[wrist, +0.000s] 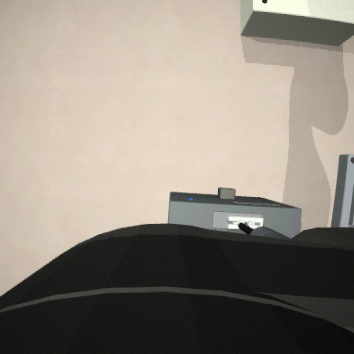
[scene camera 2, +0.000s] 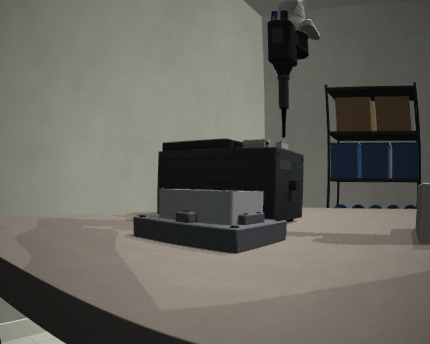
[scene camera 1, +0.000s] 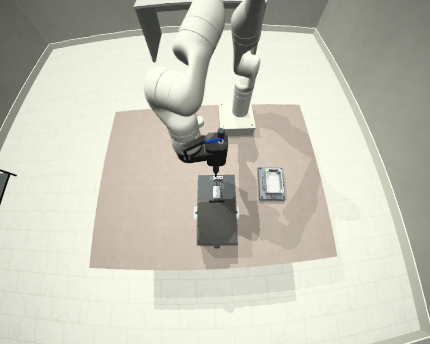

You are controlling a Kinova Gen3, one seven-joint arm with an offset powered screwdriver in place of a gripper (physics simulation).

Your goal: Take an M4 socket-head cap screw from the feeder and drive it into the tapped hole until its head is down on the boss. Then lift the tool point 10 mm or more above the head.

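Observation:
My screwdriver [scene camera 1: 216, 173] [scene camera 2: 284, 136] [wrist: 245, 228] points straight down, its thin bit tip a small gap above the small pale pick-up block [scene camera 1: 220, 177] [scene camera 2: 282, 145] [wrist: 255, 221] at one end of the feeder's top. The feeder [scene camera 1: 217, 225] [scene camera 2: 215, 170] [wrist: 192, 211] is a dark box. Whether a screw is on the bit is too small to tell. The light grey housing [scene camera 1: 274, 182] [scene camera 2: 200, 204] sits in a dark fixture plate [scene camera 1: 261, 196] [scene camera 2: 185, 237] beside the feeder. Its boss and tapped hole cannot be made out.
A second pale block [scene camera 1: 216, 192] [scene camera 2: 256, 144] sits on the feeder top. The arm's white base plate [scene camera 1: 237, 124] [wrist: 295, 27] stands behind the feeder. Part of the fixture also shows at the wrist view's right edge. A shelf rack [scene camera 2: 372, 135] with boxes stands in the background.

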